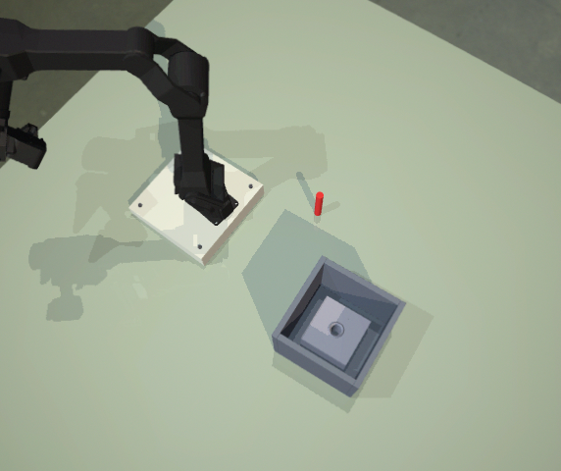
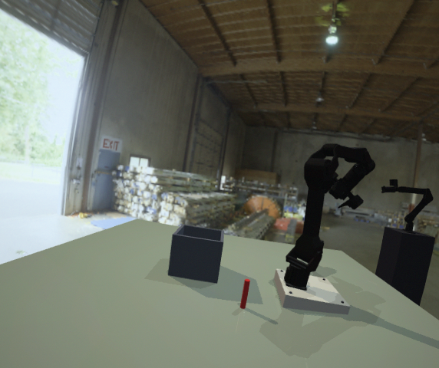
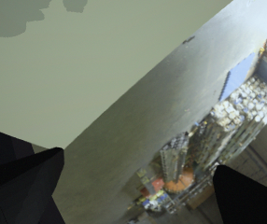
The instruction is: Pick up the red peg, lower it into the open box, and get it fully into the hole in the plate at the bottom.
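The red peg is 300 mm ahead of my gripper tip, 440 mm to the left of it and 270 mm below it. Round my gripper tip: plate (490 mm ahead, 280 mm to the left, 260 mm below).
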